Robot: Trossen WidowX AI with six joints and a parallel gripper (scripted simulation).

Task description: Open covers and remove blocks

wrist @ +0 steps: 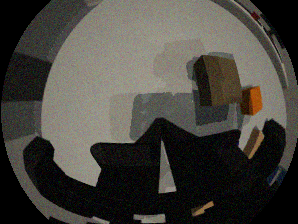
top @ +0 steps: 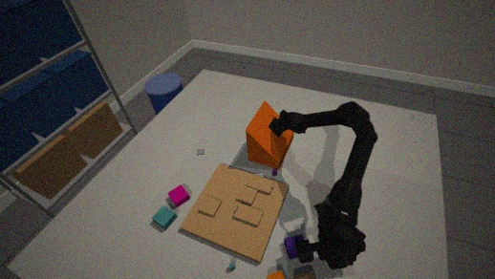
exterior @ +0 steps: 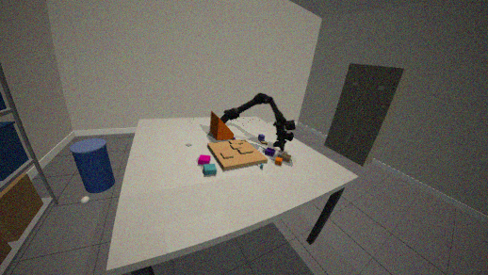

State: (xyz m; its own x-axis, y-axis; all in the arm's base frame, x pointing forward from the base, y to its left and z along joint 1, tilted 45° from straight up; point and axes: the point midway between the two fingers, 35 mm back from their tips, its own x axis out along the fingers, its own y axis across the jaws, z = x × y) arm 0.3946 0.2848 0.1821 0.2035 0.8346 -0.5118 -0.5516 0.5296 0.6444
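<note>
Right now the purple block is 11 cm to the right of my gripper tip and 1 cm behind it. The rest, counted from my gripper tip: orange block: 13 cm to the right, 11 cm ahead; then small teal piece: 27 cm to the right, 13 cm ahead; then lilac block: 24 cm behind, 4 cm to the right, 1 cm above.
</note>
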